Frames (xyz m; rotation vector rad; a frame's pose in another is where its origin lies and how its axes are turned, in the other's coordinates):
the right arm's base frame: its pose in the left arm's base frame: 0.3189 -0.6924 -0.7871 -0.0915 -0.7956 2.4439
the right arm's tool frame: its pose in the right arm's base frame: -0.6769 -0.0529 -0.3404 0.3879 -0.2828 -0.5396
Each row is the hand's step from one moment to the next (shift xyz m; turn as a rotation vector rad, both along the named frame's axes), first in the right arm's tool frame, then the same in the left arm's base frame.
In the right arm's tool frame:
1: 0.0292 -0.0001 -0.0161 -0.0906 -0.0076 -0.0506
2: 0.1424 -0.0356 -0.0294 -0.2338 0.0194 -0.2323
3: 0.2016 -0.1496 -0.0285 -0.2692 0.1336 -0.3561
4: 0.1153 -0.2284 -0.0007 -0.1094 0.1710 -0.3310
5: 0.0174 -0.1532 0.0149 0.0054 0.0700 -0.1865
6: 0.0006 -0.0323 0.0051 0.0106 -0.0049 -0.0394
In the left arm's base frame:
1: -0.0171 0.0286 0.0016 0.0360 -0.0376 -0.0901
2: -0.0416 0.1344 0.0510 0.0355 -0.0693 -0.3208
3: 0.0292 0.2351 0.0878 -0.0754 -0.0954 -0.4498
4: 0.1428 0.2005 0.0698 -0.1747 -0.0114 -0.3466
5: 0.1269 0.0842 0.0286 -0.1066 0.0553 -0.1591
6: 0.0286 0.0146 0.0061 -0.0100 0.0286 -0.0278

